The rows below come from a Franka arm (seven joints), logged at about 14 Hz.
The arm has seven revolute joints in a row. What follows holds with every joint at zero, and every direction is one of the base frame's.
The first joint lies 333 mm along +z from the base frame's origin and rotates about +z.
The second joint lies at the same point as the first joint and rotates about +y.
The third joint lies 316 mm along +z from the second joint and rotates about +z.
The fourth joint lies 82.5 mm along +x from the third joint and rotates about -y.
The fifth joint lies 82.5 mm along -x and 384 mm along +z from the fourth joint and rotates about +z.
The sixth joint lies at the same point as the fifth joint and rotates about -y.
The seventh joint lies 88 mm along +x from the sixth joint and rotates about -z.
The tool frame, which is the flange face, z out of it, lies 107 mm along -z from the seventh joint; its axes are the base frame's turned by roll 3.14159, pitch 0 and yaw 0 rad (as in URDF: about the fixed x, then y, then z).
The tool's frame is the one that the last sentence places.
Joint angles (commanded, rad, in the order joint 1, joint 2, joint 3, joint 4, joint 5, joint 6, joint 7), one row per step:
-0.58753, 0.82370, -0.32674, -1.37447, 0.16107, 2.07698, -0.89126
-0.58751, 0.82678, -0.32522, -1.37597, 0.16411, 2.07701, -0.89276
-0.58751, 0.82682, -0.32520, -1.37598, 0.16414, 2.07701, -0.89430
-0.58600, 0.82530, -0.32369, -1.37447, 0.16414, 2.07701, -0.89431
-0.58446, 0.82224, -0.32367, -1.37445, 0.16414, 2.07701, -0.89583
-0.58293, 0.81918, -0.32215, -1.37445, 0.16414, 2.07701, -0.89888
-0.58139, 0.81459, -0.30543, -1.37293, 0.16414, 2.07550, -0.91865
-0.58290, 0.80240, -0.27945, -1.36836, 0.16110, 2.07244, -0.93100
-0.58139, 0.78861, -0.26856, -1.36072, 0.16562, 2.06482, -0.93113
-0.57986, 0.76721, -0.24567, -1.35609, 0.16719, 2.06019, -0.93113
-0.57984, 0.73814, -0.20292, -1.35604, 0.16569, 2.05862, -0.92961
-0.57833, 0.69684, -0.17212, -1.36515, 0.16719, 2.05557, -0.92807
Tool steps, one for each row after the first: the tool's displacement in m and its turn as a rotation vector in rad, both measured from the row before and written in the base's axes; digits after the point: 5 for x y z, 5 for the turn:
0.00011, 0.00105, -0.00302, 0.00529, 0.00083, 0.00051
0.00000, 0.00001, -0.00004, 0.00026, 0.00001, 0.00152
0.00194, 0.00106, 0.00152, -0.00098, -0.00289, 0.00290
0.00109, 0.00059, 0.00216, -0.00150, -0.00257, 0.00307
0.00168, 0.00118, 0.00196, -0.00038, -0.00316, 0.00559
0.00818, 0.00712, 0.00169, 0.01008, -0.01066, 0.03283
0.01125, 0.00875, 0.00741, 0.00789, -0.01976, 0.03109
0.00744, 0.00452, 0.01141, 0.00184, -0.01921, 0.00791
0.01172, 0.00939, 0.01481, 0.00288, -0.02798, 0.01769
0.01747, 0.01734, 0.01739, 0.00873, -0.03831, 0.03044
0.01137, 0.01470, 0.02350, 0.00346, -0.03763, 0.02142

